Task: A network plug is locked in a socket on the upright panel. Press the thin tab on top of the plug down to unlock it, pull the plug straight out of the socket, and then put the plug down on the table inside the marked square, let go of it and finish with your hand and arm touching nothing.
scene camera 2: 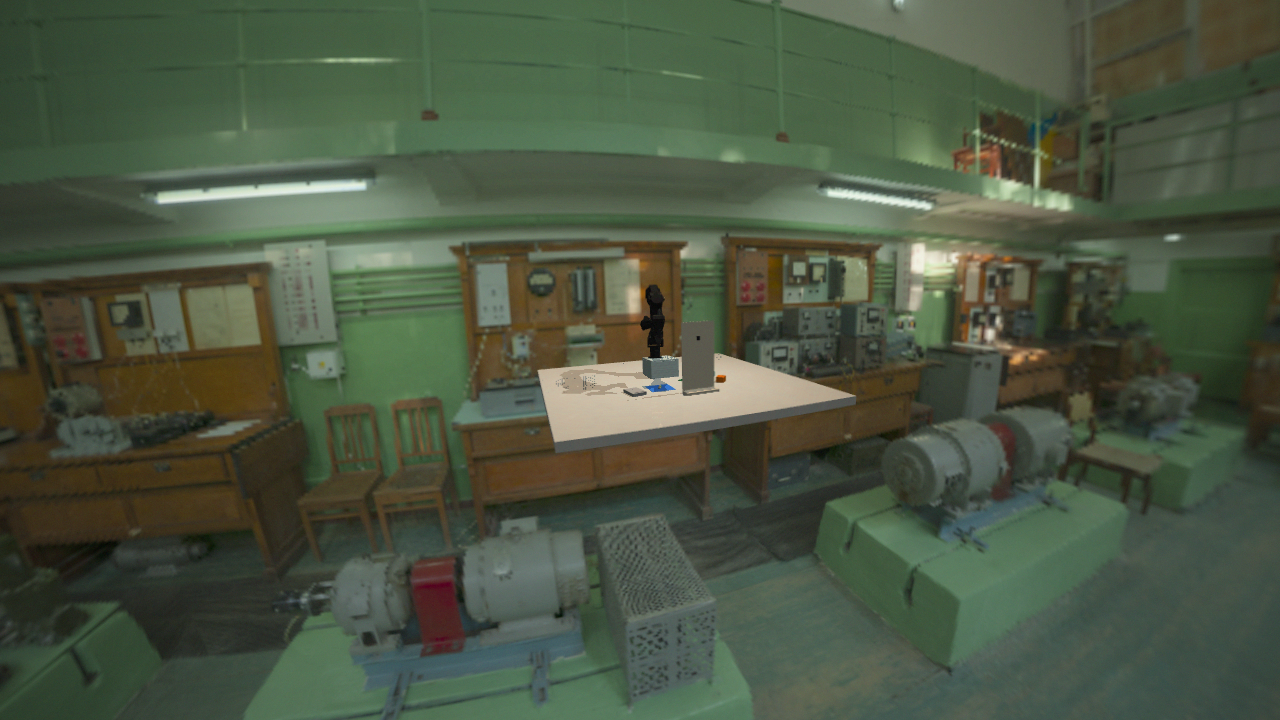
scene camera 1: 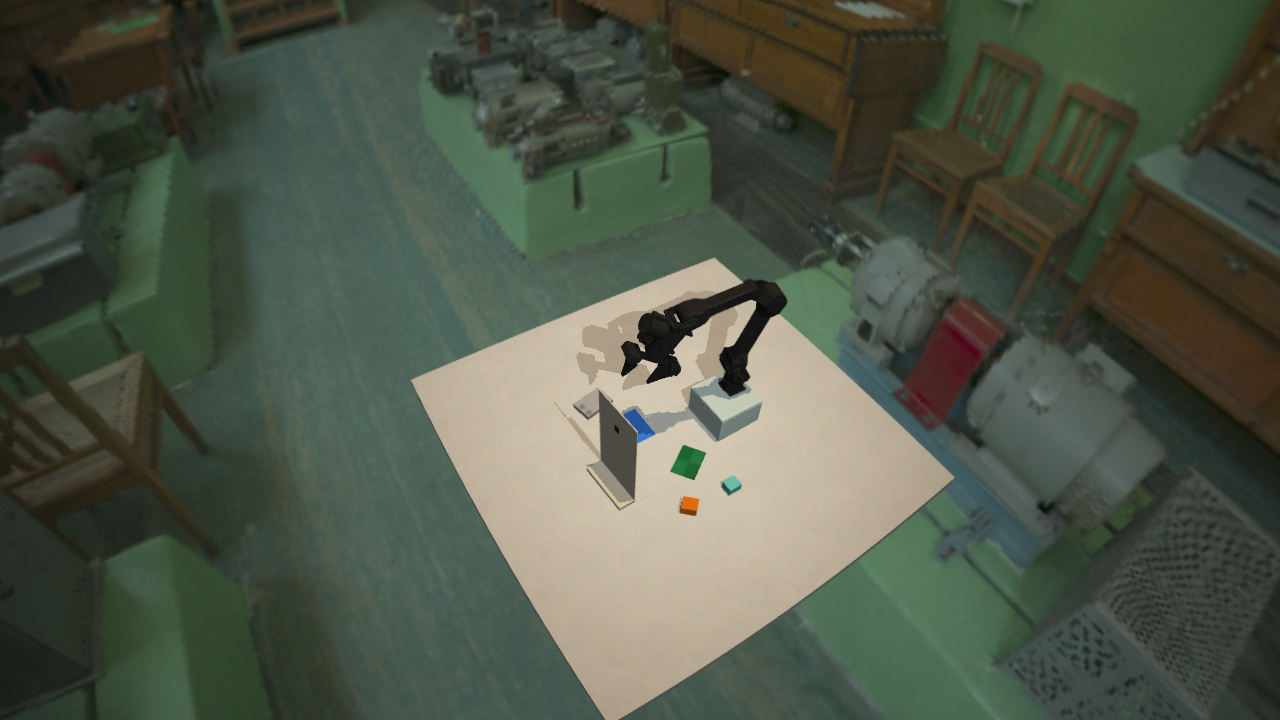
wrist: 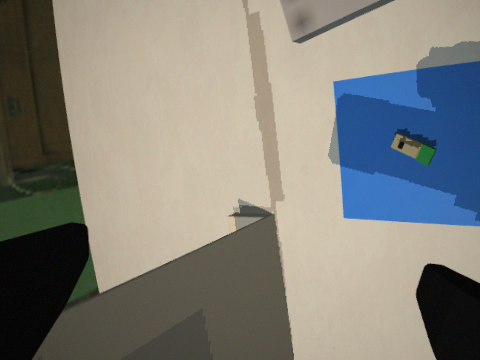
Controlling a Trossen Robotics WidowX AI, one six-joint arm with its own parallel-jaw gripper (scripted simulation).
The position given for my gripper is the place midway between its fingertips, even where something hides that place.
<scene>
My gripper [scene camera 1: 634, 379] is open, holding nothing. Further things: a green square [scene camera 1: 689, 460], a plug [wrist: 423, 153], an upright grey panel [scene camera 1: 615, 473] and a blue square [wrist: 427, 105].
My gripper is seen too in the wrist view [wrist: 255, 262]. The upright grey panel is seen too in scene camera 2 [scene camera 2: 697, 338] and in the wrist view [wrist: 230, 292]. The wrist view does not show the green square: it is out of frame.
</scene>
